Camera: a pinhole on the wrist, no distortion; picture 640 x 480 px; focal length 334.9 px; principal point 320.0 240.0 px. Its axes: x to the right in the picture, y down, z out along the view. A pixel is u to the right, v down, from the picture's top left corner.
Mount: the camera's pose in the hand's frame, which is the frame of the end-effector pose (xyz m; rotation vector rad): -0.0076 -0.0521 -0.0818 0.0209 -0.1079 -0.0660
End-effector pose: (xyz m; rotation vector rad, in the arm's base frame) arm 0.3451 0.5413 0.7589 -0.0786 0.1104 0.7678
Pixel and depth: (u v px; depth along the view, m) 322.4 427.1 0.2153
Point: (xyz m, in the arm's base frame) 0.2946 0.5874 0.8938
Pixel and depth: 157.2 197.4 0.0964
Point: 0.3429 0.4522 0.7778
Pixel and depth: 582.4 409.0 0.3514
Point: 0.4672 0.8111 1.0238
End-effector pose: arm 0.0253 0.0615 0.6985 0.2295 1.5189 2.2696
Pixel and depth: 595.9 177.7 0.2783
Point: -0.0385 0.3644 0.6562
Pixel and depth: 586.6 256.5 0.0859
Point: -0.0047 0.1098 0.6493
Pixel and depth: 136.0 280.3 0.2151
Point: 0.2053 0.1103 0.7381
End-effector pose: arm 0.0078 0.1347 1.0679 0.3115 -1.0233 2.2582
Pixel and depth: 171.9 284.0 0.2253
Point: 0.1143 -0.0114 1.1104
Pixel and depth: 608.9 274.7 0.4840
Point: -0.2629 -0.0153 1.5491
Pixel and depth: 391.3 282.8 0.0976
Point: 0.0316 0.1443 1.1065
